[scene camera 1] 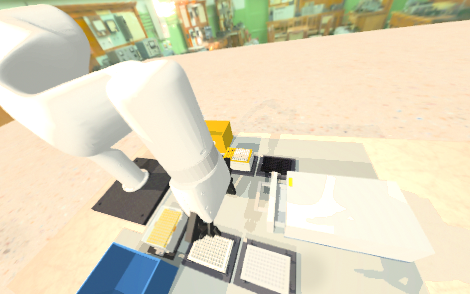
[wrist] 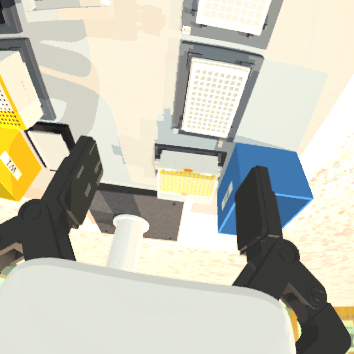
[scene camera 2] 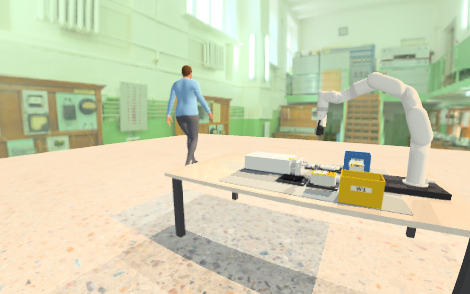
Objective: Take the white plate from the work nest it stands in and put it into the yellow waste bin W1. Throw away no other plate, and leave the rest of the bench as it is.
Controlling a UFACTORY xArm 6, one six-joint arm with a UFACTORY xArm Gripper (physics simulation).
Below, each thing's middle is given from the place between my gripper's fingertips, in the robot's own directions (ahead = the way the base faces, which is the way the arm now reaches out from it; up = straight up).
Right now the white device (scene camera 1: 368, 216) is 270 mm ahead of my hand, 200 mm below it and 130 mm to the left of it. Round my hand: pale flat plate (wrist: 51, 147): 340 mm to the left, 230 mm below, 220 mm behind.
